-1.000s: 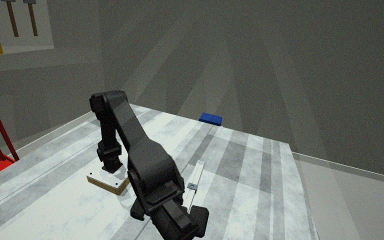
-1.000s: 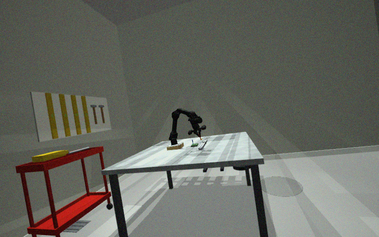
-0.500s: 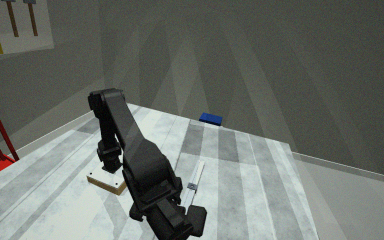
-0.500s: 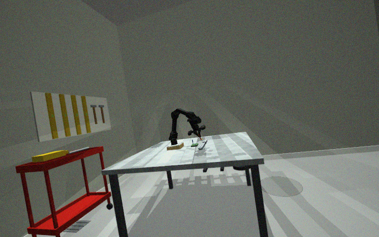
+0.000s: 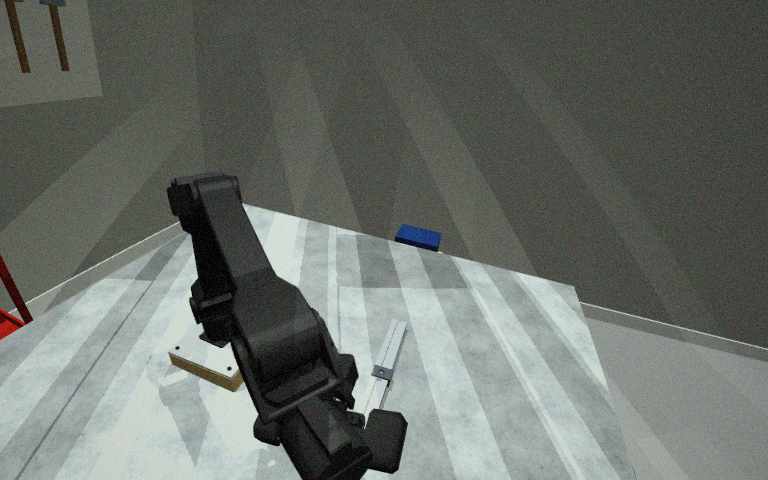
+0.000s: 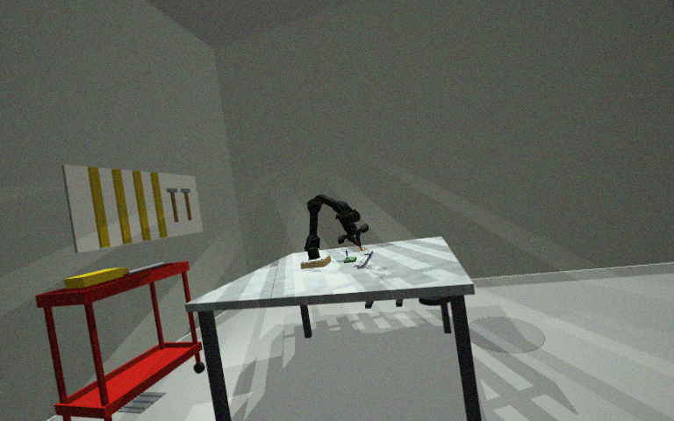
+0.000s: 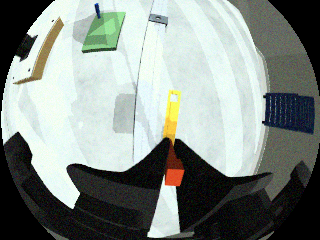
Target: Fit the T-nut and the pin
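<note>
Right now my gripper tip is 20 mm to the right of the brass T-nut. The rest, counted from my gripper tip: aluminum rail 200 mm to the left, 100 mm below, 20 mm behind; then blue pin 210 mm to the left, 150 mm behind, 90 mm below; then green tray 190 mm to the left, 140 mm behind, 110 mm below.
</note>
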